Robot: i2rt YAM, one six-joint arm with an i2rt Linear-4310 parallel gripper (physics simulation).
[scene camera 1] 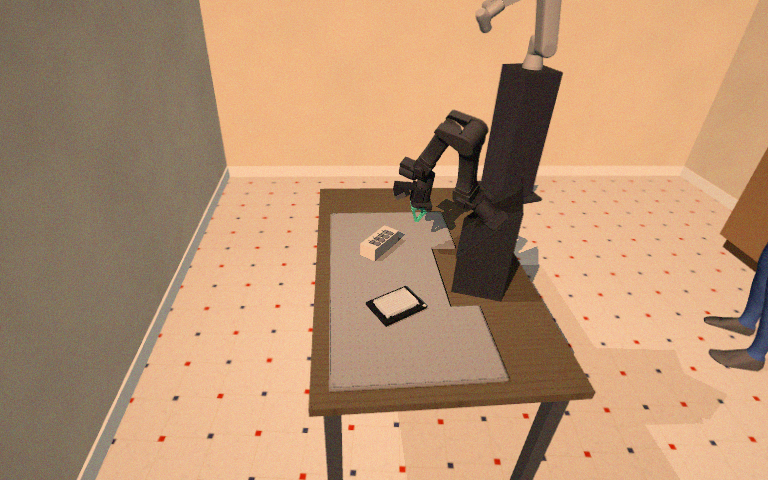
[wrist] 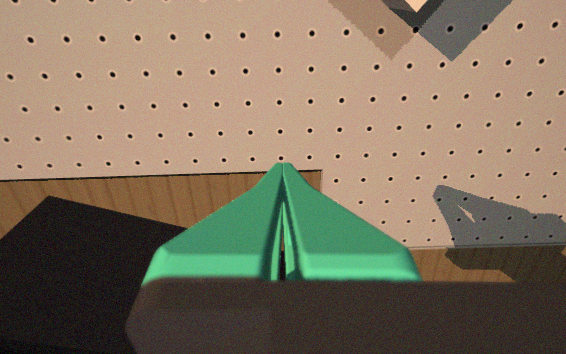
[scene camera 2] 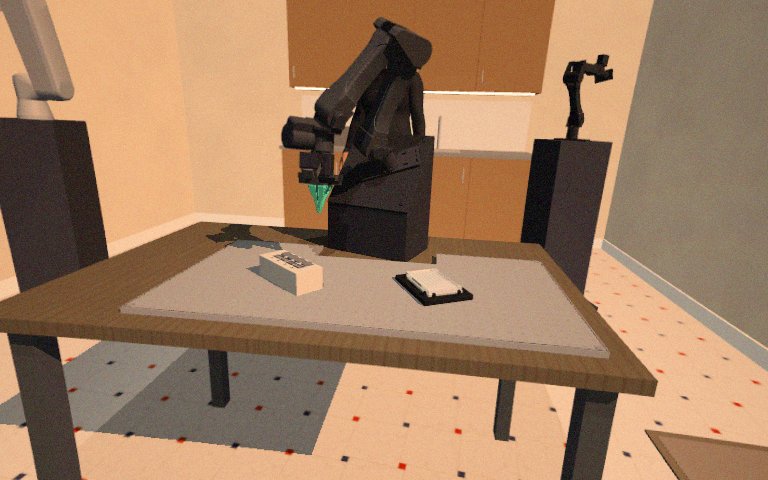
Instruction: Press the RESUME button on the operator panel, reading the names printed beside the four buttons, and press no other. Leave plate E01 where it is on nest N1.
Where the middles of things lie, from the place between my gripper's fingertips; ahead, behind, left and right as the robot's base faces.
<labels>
I see my gripper 26 cm to the right of the plate E01 (scene camera 2: 430, 280), 18 cm short of it and 12 cm above it. Round my hand: nest N1 (scene camera 2: 417, 293): 26 cm to the left, 18 cm ahead, 14 cm below.
</labels>
